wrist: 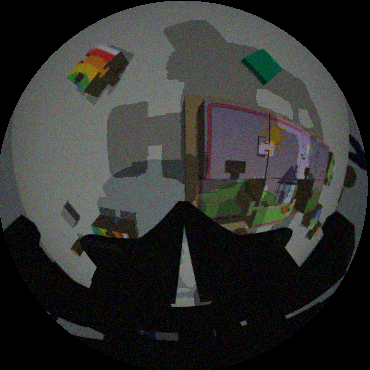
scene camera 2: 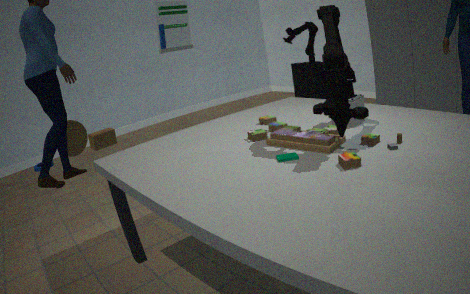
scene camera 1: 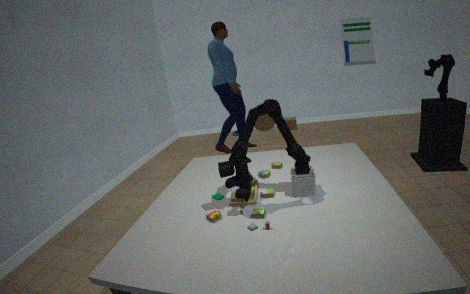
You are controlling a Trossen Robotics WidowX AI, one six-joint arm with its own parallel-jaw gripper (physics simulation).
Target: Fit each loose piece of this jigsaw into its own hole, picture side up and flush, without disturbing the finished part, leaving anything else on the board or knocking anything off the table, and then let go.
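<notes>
The jigsaw board (scene camera 1: 244, 203) (scene camera 2: 300, 145) (wrist: 191, 145) has a wooden rim and lilac sky pieces with a sun; dark patches break its green lower part. My gripper (scene camera 1: 243, 197) (scene camera 2: 342, 135) (wrist: 182, 205) is shut and empty, with its tips low by the board's end; contact cannot be told. A rainbow-coloured piece (scene camera 1: 214, 216) (scene camera 2: 349, 160) (wrist: 97, 70) lies apart from the board, picture side up. Another loose piece (scene camera 1: 258, 212) (scene camera 2: 370, 139) (wrist: 114, 226) lies off the same end, partly behind a finger in the wrist view. More loose pieces (scene camera 1: 267, 192) (scene camera 1: 264, 173) (scene camera 1: 276, 164) lie beside and beyond the board.
A flat green block (scene camera 1: 218, 196) (scene camera 2: 287, 157) (wrist: 262, 66) lies beside the board's long side. A small grey block (scene camera 1: 252, 227) (scene camera 2: 392, 146) (wrist: 70, 213) and a small brown cylinder (scene camera 1: 267, 225) (scene camera 2: 399, 138) stand beyond the nearer loose pieces. A person (scene camera 1: 223, 65) stands behind the table.
</notes>
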